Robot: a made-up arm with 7 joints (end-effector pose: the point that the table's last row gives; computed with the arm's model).
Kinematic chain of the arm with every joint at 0, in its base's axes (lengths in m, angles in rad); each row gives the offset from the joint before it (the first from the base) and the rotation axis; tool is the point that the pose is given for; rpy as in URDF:
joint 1: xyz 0 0 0.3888 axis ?
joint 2: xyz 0 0 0 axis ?
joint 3: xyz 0 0 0.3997 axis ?
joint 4: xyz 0.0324 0 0 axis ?
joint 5: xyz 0.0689 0 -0.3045 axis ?
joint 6: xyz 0 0 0 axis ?
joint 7: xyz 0.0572 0 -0.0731 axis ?
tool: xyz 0 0 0 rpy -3.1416 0 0
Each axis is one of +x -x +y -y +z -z.
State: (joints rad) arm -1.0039 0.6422 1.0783 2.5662 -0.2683 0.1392 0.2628
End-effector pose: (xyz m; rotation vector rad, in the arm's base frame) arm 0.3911 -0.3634 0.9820 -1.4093 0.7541 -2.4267
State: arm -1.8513 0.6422 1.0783 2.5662 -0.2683 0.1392 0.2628
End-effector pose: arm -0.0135 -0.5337 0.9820 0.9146 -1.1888 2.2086
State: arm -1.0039 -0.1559 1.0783 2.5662 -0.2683 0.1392 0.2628
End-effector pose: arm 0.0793 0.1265 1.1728 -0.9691 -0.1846 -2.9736
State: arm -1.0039 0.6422 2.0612 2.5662 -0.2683 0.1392 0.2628
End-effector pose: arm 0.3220 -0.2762 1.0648 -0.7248 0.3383 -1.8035
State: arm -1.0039 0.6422 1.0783 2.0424 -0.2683 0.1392 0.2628
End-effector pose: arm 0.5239 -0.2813 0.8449 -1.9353 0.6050 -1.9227
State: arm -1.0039 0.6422 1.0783 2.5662 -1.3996 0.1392 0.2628
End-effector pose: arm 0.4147 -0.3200 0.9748 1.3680 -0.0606 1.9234
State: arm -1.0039 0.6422 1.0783 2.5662 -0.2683 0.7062 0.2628
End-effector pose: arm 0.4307 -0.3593 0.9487 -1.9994 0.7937 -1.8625
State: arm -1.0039 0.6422 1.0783 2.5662 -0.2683 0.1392 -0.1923
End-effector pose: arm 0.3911 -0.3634 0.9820 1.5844 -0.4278 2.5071
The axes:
joint 1: +z
joint 2: +y
joint 3: +z
joint 4: -y
joint 5: -z
joint 6: +y
joint 7: -z

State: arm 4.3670 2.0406 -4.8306 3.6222 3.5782 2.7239 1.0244
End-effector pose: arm -0.3740 -0.3963 0.1250 -0.9784 -1.4277 -2.2764
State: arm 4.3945 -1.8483 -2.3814 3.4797 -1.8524 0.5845 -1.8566
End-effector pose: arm 0.3380 0.6856 0.3006 -0.3707 1.8133 0.3899
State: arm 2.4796 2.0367 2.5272 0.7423 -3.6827 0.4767 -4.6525
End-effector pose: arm -0.3234 -0.0055 0.5672 0.1361 -0.3072 0.7246
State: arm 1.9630 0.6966 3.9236 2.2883 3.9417 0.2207 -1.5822
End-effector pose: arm 0.1006 0.3592 1.0377 -0.3557 0.1219 -1.3580
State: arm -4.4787 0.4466 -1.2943 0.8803 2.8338 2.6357 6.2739
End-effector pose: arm 0.2478 0.3199 0.6495 -0.5458 -0.3519 0.8106
